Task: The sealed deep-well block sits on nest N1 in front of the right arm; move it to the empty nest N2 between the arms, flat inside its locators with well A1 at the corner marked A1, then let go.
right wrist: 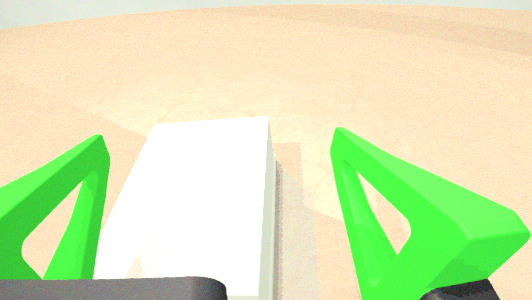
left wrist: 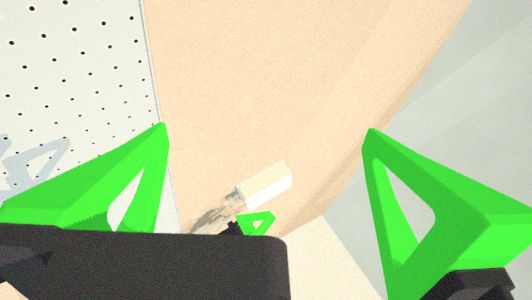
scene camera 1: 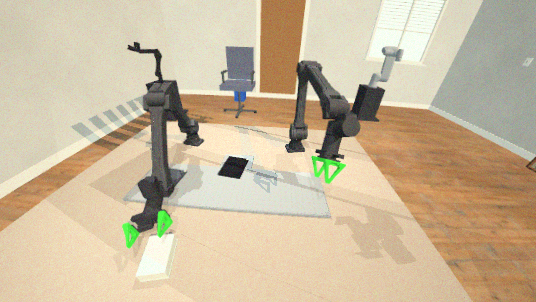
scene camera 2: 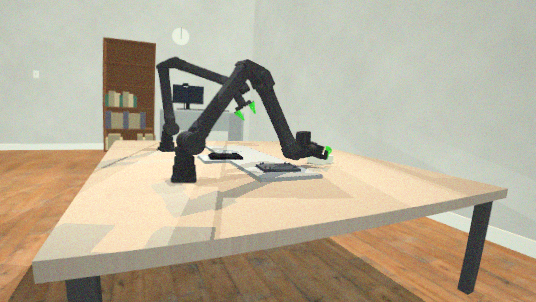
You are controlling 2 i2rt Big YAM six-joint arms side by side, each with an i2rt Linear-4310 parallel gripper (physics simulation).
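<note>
The white block (scene camera 1: pixel 156 255) (scene camera 2: pixel 324 160) (left wrist: pixel 266 189) (right wrist: pixel 200 190) lies on the bare table beyond the perforated board, off both nests. Nest N1, a dark plate (scene camera 1: pixel 177 177) (scene camera 2: pixel 280 167), is empty and partly hidden by the right arm in scene camera 1. Nest N2, a black plate (scene camera 1: pixel 234 167) (scene camera 2: pixel 225 156), is empty. My right gripper (scene camera 1: pixel 145 240) (scene camera 2: pixel 327 152) (right wrist: pixel 221 142) is open, low beside the block's near end; in its wrist view the block shows between the spread fingers, ungripped. My left gripper (scene camera 1: pixel 323 179) (scene camera 2: pixel 249 116) (left wrist: pixel 267 135) is open and empty, high above the board's end. Marking A1 cannot be read.
The pale perforated board (scene camera 1: pixel 270 200) (scene camera 2: pixel 295 177) (left wrist: pixel 90 55) carries N1 and stretches across the table (scene camera 1: pixel 300 260) (scene camera 2: pixel 280 210). N2 lies at its rear side in scene camera 1. The right arm reaches over the board near N1. A chair (scene camera 1: pixel 240 65) stands behind the table.
</note>
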